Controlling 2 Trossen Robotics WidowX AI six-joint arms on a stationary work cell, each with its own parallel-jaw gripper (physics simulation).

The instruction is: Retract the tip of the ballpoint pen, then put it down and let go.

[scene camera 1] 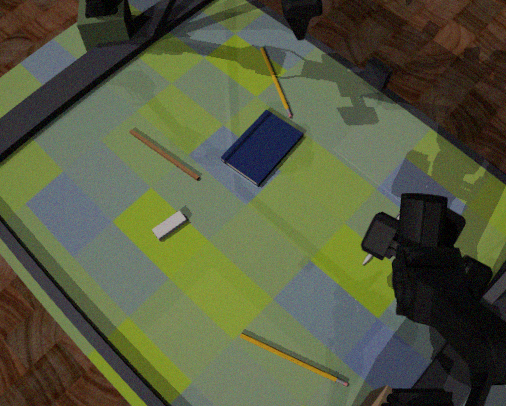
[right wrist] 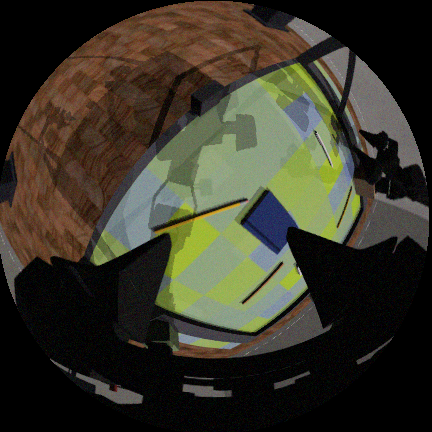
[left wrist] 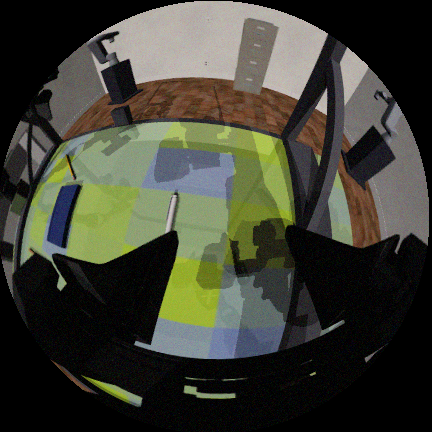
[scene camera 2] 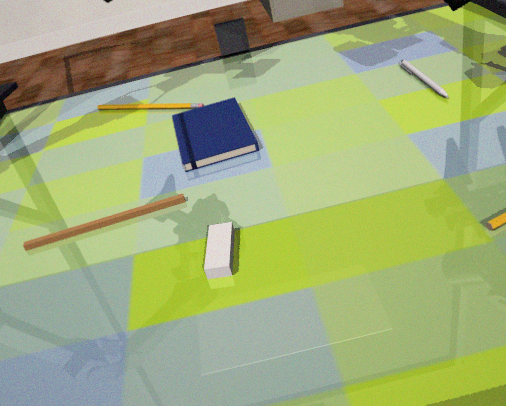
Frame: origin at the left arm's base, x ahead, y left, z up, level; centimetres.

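Where they show: left gripper, fingertip midpoint: (right wrist: 356, 138) (left wrist: 233, 233); right gripper, fingertip midpoint: (scene camera 1: 296, 25) (right wrist: 230, 236) (left wrist: 45, 121); right arm's base at its link origin: (scene camera 1: 101, 5) (right wrist: 158, 346).
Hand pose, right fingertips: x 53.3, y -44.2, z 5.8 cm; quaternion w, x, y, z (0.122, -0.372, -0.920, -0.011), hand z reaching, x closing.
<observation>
After its pixels a point has its place.
A pale ballpoint pen (scene camera 1: 367, 259) {z -9.7, x 18.8, y -22.4 cm} (scene camera 2: 424, 79) {z -9.8, x 19.3, y -26.7 cm} (left wrist: 171, 212) {z -9.6, x 18.7, y -31.0 cm} (right wrist: 323, 149) {z -10.1, x 19.4, y -28.2 cm} lies flat on the patchwork mat. In scene camera 1 my left arm hides most of it; in scene camera 2 its tapered end points to the lower right. Whether its writing tip is out is too small to tell. My left gripper (scene camera 1: 427, 252) {z -0.9, x 11.5, y -27.1 cm} (left wrist: 233, 233) {z -0.9, x 11.5, y -27.1 cm} is open above the mat, with the pen beyond the left-hand finger in the left wrist view and nothing between the fingers. My right gripper (right wrist: 230, 236) {z 5.8, x 53.3, y -44.2 cm} is open and empty, far from the pen.
A blue notebook (scene camera 1: 262, 147) {z -9.2, x 46.9, y -27.5 cm} (scene camera 2: 215, 132) {z -9.2, x 46.8, y -26.2 cm} lies mid-mat. A yellow pencil (scene camera 1: 276, 82) {z -9.8, x 55.1, y -41.6 cm} (scene camera 2: 150, 106) {z -9.9, x 55.2, y -41.4 cm} lies behind it, and another yellow pencil (scene camera 1: 295, 359) {z -9.7, x 17.6, y -1.1 cm} lies near the bottom of scene camera 1. A brown stick (scene camera 1: 165, 154) {z -9.7, x 60.0, y -14.6 cm} (scene camera 2: 105, 221) {z -9.8, x 60.4, y -14.1 cm} and a white eraser (scene camera 1: 170, 225) {z -9.2, x 48.8, y -4.7 cm} (scene camera 2: 219, 250) {z -9.2, x 49.2, y -3.9 cm} lie at the left.
</observation>
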